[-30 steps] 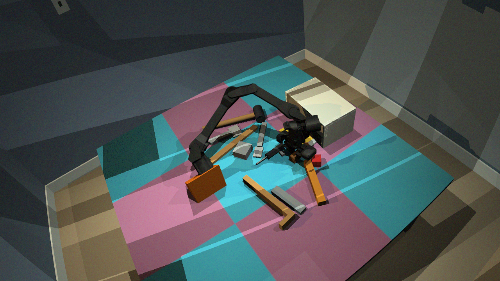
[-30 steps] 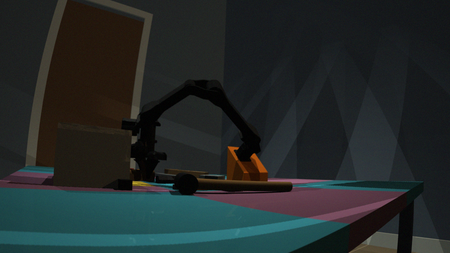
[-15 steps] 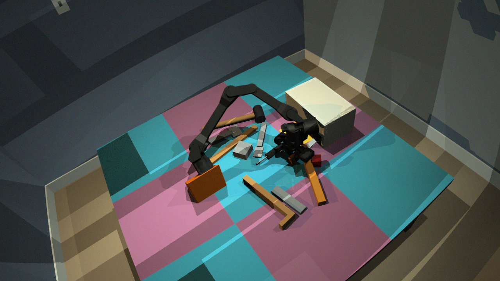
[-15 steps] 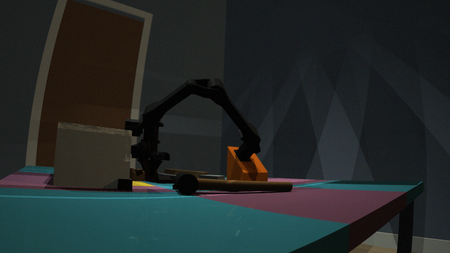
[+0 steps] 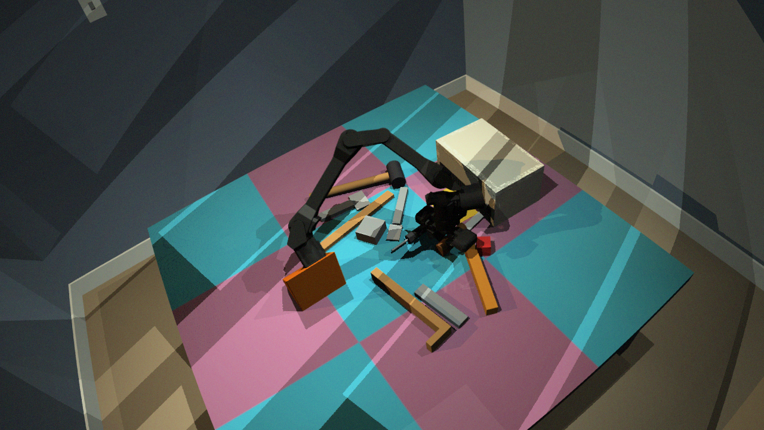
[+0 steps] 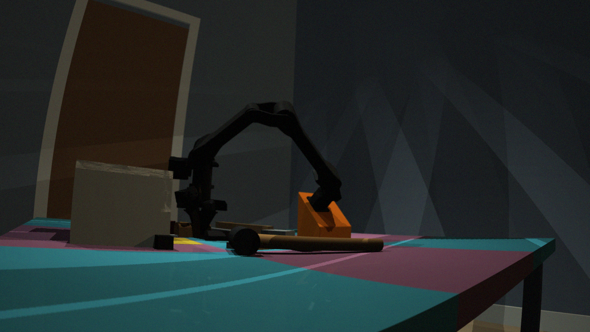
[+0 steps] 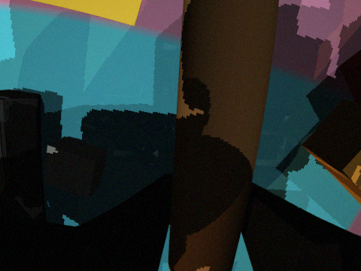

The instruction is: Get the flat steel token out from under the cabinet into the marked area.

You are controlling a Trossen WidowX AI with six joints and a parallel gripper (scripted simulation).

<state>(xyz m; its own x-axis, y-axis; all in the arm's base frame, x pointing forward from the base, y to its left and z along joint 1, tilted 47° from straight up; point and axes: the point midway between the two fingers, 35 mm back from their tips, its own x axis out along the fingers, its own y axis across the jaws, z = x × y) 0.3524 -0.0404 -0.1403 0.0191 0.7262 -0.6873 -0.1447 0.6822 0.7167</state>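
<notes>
My gripper tip is now 60 mm to the right of the small grey cube and 10 mm past it. The rest, counted from my gripper tip: orange bar (150 mm to the right, 10 mm behind, 10 mm above); then screwdriver (90 mm to the left, 60 mm behind); then red cube (80 mm to the right, 70 mm ahead, 10 mm above).
</notes>
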